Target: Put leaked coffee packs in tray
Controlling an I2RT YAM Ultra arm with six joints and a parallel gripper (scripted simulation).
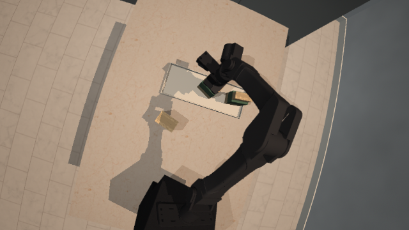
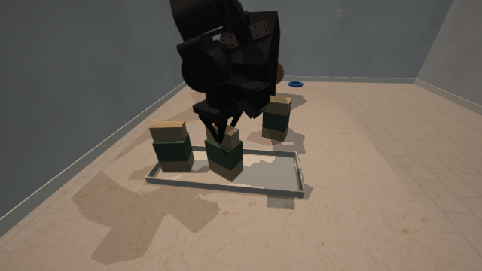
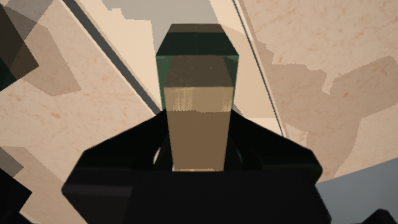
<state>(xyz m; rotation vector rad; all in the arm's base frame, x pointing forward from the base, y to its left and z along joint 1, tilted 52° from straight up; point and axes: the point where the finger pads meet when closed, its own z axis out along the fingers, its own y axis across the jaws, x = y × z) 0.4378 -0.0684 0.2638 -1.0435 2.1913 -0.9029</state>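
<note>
Right now the tray is 20 mm behind my hand and 120 mm below it.
</note>
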